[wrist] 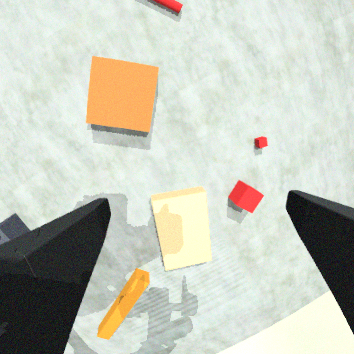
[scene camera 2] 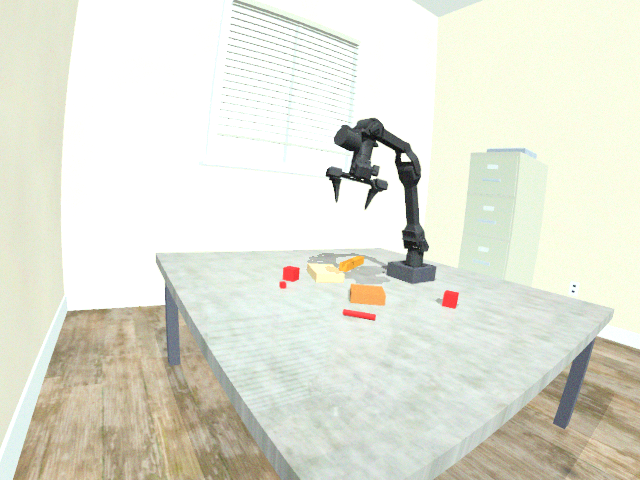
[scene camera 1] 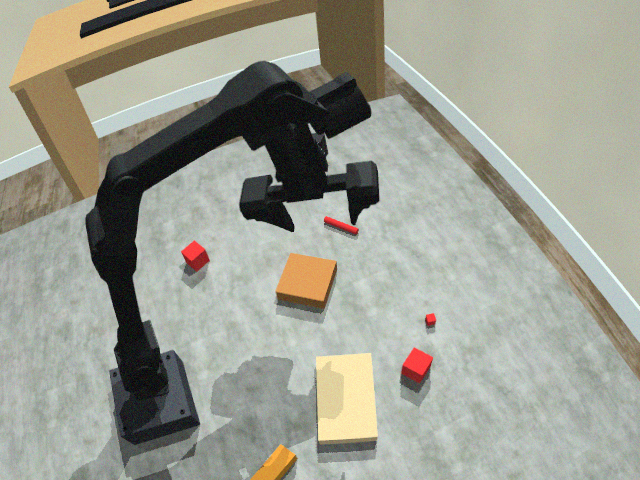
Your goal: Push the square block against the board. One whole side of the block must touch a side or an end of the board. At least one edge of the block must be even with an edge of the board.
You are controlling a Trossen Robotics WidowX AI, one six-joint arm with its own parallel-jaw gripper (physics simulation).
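Frame: origin at the arm's base, x ahead, y left, z up, level; centimetres.
Where they show: gripper, fingertip midpoint: (wrist: 198, 202) (scene camera 2: 350, 206) (scene camera 1: 323, 226); arm's base at its link origin: (scene camera 2: 414, 265) (scene camera 1: 150, 381).
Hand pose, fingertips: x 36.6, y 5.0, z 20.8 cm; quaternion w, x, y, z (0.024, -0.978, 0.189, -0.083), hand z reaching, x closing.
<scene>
Things, the pixels of their top centre, and the offset from my fingertips.
- flat at its top centre: (wrist: 121, 94) (scene camera 1: 306, 276) (scene camera 2: 367, 289) dx -2.4, dy +9.0, dz -23.5 cm
- oblong at its top centre: (scene camera 1: 345, 395) (wrist: 183, 233) (scene camera 2: 324, 268) dx -3.9, dy -17.5, dz -23.5 cm
- block at its top centre: (scene camera 1: 192, 250) (scene camera 2: 451, 292) dx -23.5, dy +23.6, dz -22.5 cm
- tiny red cube at its top centre: (scene camera 1: 431, 317) (wrist: 262, 142) (scene camera 2: 282, 282) dx +16.7, dy -8.4, dz -24.9 cm
- red rod at its top centre: (scene camera 1: 340, 223) (scene camera 2: 359, 312) dx +9.1, dy +20.6, dz -25.1 cm
- orange-yellow bar at its top centre: (wrist: 120, 312) (scene camera 2: 352, 259) dx -25.3, dy -29.7, dz -23.4 cm
The square block, orange and flat, (scene camera 1: 307, 277) (scene camera 2: 367, 295) (wrist: 123, 94) lies on the table. The board, pale yellow and oblong, (scene camera 1: 355, 397) (scene camera 2: 329, 273) (wrist: 195, 230) lies flat, apart from the block, with a wide gap between them. In the wrist view the block is above and left of the board, turned at a slightly different angle. My gripper (scene camera 1: 324, 227) (scene camera 2: 351, 205) (wrist: 198, 202) is open and empty, high above the table. In the wrist view the board shows between the fingers and the block shows beyond them.
Red cubes lie near the board (scene camera 1: 416, 364) (scene camera 2: 291, 273) (wrist: 245, 196) and left of the block (scene camera 1: 195, 255) (scene camera 2: 450, 299). A tiny red cube (scene camera 1: 430, 319) (scene camera 2: 282, 284) (wrist: 261, 142), a red rod (scene camera 1: 341, 225) (scene camera 2: 359, 314) (wrist: 168, 5) and an orange-yellow bar (scene camera 1: 275, 464) (scene camera 2: 351, 263) (wrist: 123, 304) also lie on the table.
</scene>
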